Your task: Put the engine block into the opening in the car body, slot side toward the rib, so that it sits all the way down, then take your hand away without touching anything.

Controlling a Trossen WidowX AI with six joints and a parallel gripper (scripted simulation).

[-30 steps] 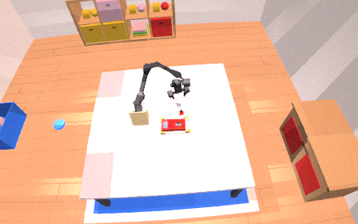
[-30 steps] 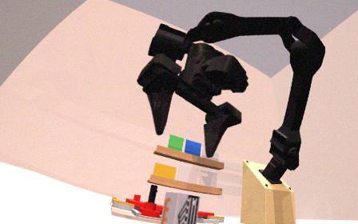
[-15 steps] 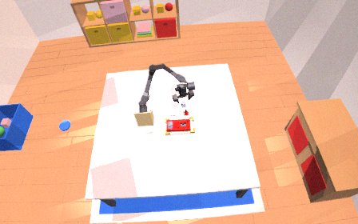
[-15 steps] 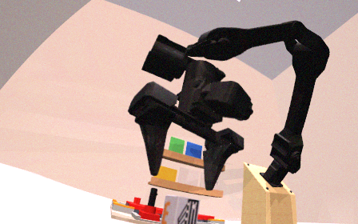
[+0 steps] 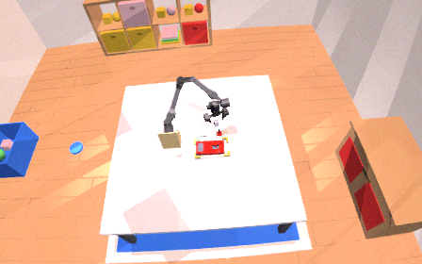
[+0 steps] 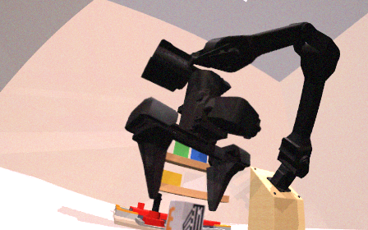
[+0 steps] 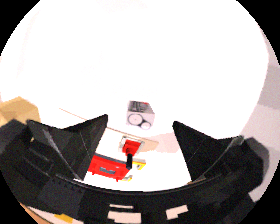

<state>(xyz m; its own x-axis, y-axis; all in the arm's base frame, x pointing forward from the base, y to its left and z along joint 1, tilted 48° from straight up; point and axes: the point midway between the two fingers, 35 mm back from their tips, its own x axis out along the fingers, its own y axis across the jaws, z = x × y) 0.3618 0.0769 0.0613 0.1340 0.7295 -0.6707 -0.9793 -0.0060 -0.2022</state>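
Right now my gripper tip is 2 cm above the grey engine block, 1 cm to the left of it and 1 cm past it.
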